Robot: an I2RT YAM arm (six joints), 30 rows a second.
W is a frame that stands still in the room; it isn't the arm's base.
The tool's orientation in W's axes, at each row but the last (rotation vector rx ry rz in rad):
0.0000, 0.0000, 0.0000
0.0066, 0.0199, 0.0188
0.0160, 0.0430, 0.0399
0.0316, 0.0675, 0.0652
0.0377, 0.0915, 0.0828
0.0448, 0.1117, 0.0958
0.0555, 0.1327, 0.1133
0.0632, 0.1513, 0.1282
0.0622, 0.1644, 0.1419
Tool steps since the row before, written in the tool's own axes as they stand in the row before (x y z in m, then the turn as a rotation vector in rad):
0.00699, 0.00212, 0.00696, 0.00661, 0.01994, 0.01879
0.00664, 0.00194, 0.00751, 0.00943, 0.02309, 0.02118
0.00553, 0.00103, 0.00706, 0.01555, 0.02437, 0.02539
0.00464, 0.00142, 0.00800, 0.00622, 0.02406, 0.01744
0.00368, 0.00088, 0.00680, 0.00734, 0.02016, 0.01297
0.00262, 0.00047, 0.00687, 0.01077, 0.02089, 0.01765
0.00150, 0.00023, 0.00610, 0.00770, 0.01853, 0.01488
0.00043, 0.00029, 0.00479, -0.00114, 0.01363, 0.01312
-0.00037, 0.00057, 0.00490, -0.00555, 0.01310, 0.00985
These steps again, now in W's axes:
0.00699, 0.00212, 0.00696, 0.00661, 0.01994, 0.01879
0.00675, 0.00202, 0.00739, 0.00942, 0.02313, 0.02114
0.00579, 0.00114, 0.00683, 0.01566, 0.02459, 0.02511
0.00508, 0.00149, 0.00772, 0.00585, 0.02390, 0.01779
0.00421, 0.00096, 0.00647, 0.00686, 0.02026, 0.01308
0.00333, 0.00045, 0.00656, 0.01071, 0.02113, 0.01739
0.00228, 0.00011, 0.00586, 0.00757, 0.01857, 0.01490
0.00112, 0.00009, 0.00468, -0.00076, 0.01264, 0.01410
0.00038, 0.00026, 0.00493, -0.00555, 0.01164, 0.01154

